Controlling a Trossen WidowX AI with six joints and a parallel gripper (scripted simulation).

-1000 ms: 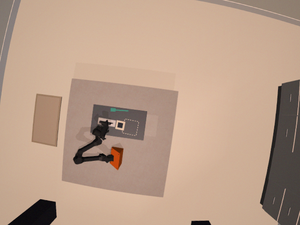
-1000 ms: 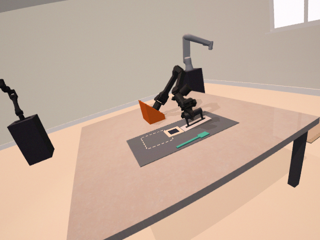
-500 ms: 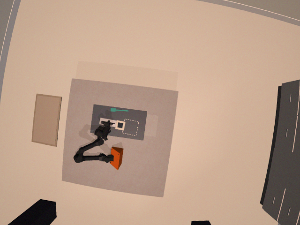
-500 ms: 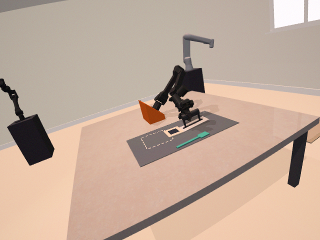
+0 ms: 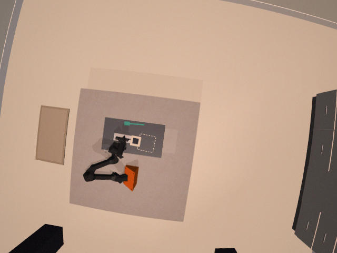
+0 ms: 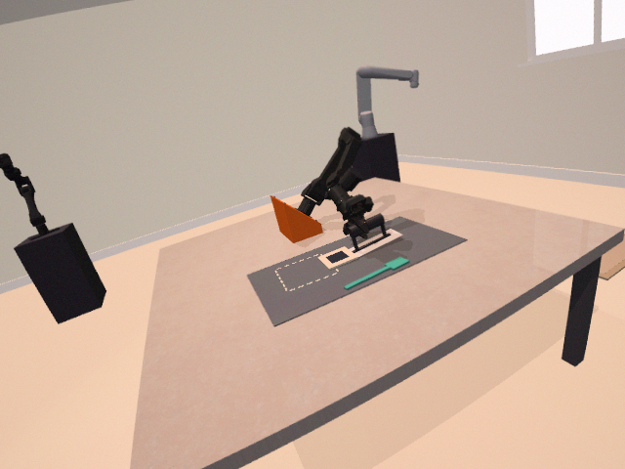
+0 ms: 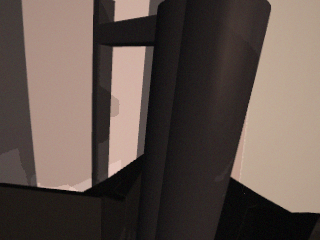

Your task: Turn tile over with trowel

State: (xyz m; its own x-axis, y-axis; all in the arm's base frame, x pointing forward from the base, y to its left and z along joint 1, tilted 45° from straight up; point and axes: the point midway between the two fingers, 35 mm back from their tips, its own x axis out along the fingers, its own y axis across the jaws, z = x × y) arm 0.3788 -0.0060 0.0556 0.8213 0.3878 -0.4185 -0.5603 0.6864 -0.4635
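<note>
The dark mat lies 8 cm below my gripper tip, 6 cm to the right of it and 1 cm behind it. The rest, counted from my gripper tip: cream tile 10 cm to the right, 5 cm below, 4 cm behind; then green trowel 13 cm ahead, 5 cm to the right, 5 cm below.
</note>
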